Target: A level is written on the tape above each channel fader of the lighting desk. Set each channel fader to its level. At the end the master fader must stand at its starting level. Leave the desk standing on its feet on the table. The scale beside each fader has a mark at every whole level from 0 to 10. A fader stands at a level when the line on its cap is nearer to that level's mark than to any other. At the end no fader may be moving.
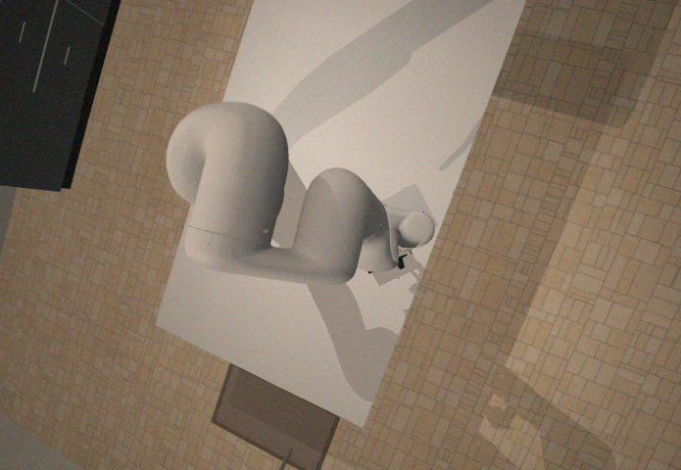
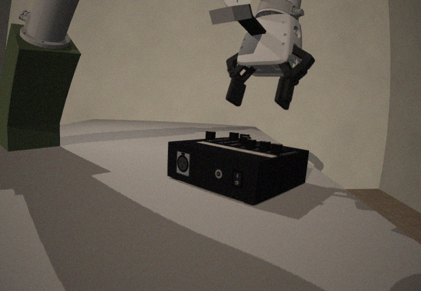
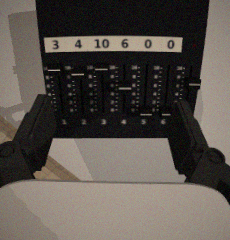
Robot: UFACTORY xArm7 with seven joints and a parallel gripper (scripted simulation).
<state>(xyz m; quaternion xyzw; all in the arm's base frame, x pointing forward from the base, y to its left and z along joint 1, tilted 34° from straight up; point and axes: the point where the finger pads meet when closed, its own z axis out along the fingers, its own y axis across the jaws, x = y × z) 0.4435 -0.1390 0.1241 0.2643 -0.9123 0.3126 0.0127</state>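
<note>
Now: hand 60 mm past the master fader cap, 60 mm to the right of it and 60 mm above it.
</note>
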